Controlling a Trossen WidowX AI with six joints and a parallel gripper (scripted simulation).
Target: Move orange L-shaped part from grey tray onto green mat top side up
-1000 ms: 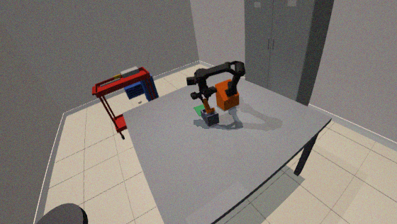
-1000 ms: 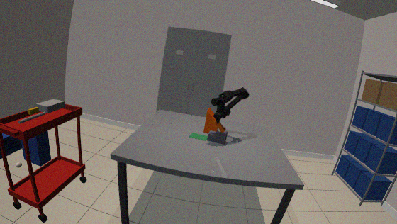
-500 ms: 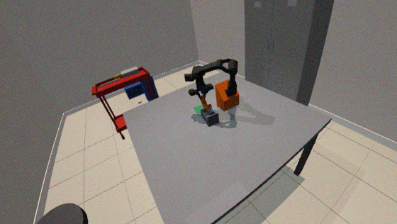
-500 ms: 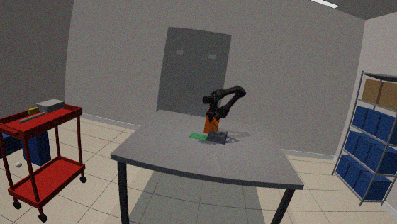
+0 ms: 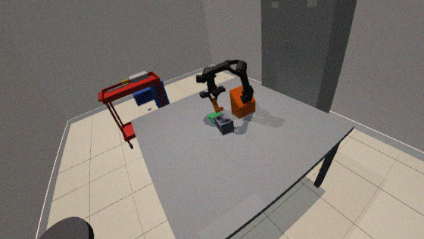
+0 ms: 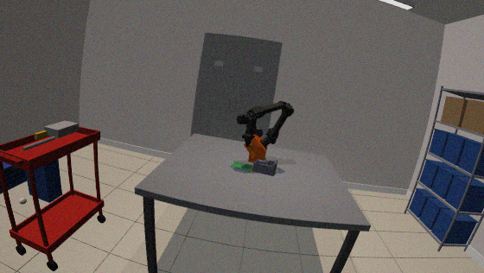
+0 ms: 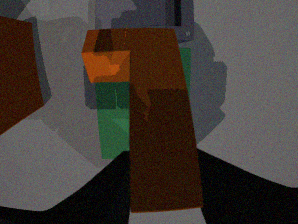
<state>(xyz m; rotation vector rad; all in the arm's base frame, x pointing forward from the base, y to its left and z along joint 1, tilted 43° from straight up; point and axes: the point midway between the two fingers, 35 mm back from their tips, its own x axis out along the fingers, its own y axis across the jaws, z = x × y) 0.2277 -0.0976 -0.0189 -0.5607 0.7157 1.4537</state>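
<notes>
My gripper tip is 1 cm to the left of the green mat and 17 cm above it. The rest, counted from my gripper tip: orange L-shaped part: 1 cm behind, 3 cm to the left, 3 cm below.
</notes>
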